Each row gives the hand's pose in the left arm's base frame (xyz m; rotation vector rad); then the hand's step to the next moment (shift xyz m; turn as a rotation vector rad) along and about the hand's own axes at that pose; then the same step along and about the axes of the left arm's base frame.
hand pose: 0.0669 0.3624 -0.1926 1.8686 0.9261 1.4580
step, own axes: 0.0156 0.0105 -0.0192 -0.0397 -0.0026 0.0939
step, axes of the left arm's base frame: -0.0145 0.0071 0.0215 0.0847 -0.0336 -0.0458
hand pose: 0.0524 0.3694 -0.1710 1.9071 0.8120 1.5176
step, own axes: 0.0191 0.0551 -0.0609 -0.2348 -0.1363 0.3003
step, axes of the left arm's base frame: -0.0501 -0.0182 0.0653 0.2378 -0.1047 -0.3105
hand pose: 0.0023 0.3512 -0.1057 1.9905 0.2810 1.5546
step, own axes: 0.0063 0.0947 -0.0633 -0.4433 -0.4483 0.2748
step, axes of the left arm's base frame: -0.0752 -0.0527 0.0677 0.2109 0.0489 -0.6528
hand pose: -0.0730 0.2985 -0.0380 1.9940 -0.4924 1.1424
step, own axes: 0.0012 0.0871 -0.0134 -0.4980 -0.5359 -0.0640
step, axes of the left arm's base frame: -0.0633 -0.0442 0.0425 0.0517 0.3649 -0.6352
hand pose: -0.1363 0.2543 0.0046 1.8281 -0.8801 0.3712
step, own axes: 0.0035 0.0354 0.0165 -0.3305 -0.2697 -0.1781
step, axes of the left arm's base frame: -0.0253 -0.0234 0.0188 -0.0080 0.3459 -0.3065
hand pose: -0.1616 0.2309 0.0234 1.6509 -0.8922 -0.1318
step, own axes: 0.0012 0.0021 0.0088 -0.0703 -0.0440 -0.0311
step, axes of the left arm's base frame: -0.0048 -0.0077 -0.0003 -0.0117 0.0680 -0.0555
